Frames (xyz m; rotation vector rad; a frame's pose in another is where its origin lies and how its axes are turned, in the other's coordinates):
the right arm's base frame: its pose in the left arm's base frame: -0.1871 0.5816 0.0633 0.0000 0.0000 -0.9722
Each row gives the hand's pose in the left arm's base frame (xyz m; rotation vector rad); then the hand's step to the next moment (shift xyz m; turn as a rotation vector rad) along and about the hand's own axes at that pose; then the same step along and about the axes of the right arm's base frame.
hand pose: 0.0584 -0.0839 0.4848 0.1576 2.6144 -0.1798
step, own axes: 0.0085 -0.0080 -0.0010 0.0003 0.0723 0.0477
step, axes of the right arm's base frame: 0.0008 -0.0114 -0.0026 -0.0338 0.0634 -0.0483
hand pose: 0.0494 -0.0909 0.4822 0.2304 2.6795 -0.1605
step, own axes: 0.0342 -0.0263 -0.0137 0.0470 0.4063 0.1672
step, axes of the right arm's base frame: -0.0074 -0.0447 -0.0008 -0.2543 0.3003 -0.2010
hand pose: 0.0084 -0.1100 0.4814 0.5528 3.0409 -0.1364
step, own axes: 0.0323 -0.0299 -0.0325 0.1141 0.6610 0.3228
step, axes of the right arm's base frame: -0.0124 -0.0421 0.0326 -0.4395 0.4654 -0.3799
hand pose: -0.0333 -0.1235 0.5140 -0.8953 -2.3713 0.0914
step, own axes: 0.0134 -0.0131 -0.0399 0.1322 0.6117 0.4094
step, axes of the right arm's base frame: 0.0097 0.0013 0.0430 -0.4767 0.3849 -0.4289
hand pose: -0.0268 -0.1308 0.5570 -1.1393 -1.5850 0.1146
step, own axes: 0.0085 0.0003 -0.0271 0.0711 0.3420 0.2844
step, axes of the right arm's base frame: 0.0183 0.0149 0.0158 -0.3118 0.1921 -0.2623
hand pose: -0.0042 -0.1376 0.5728 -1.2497 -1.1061 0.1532
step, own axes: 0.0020 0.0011 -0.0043 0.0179 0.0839 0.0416
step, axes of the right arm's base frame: 0.0036 0.0032 0.0007 -0.0493 0.0538 -0.0614
